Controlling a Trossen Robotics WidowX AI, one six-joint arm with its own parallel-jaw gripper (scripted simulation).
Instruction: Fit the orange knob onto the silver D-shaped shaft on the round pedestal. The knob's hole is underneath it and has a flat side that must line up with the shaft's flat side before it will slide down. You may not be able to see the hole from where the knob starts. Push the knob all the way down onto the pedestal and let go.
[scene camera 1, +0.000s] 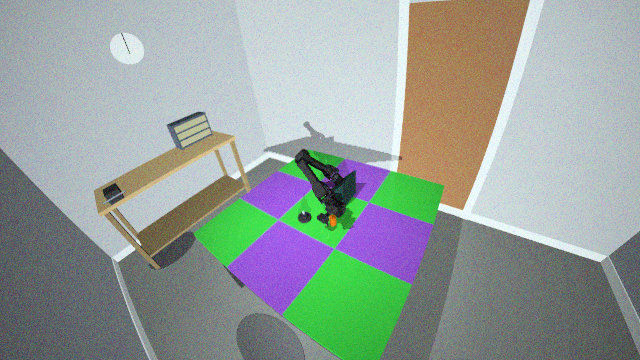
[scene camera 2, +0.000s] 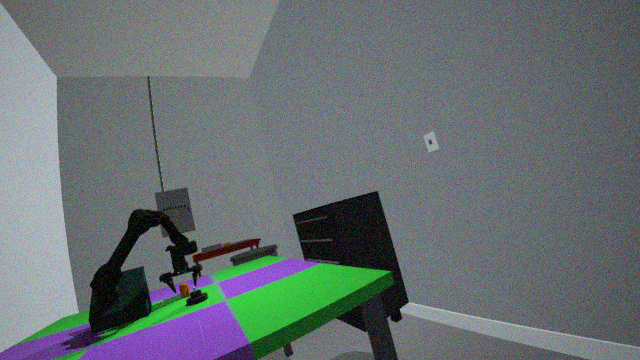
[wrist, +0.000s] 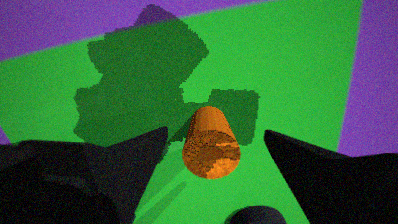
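Note:
There's an orange knob (wrist: 211, 151) here, and as for the gripper (wrist: 215, 132), it's open and it's holding nothing.

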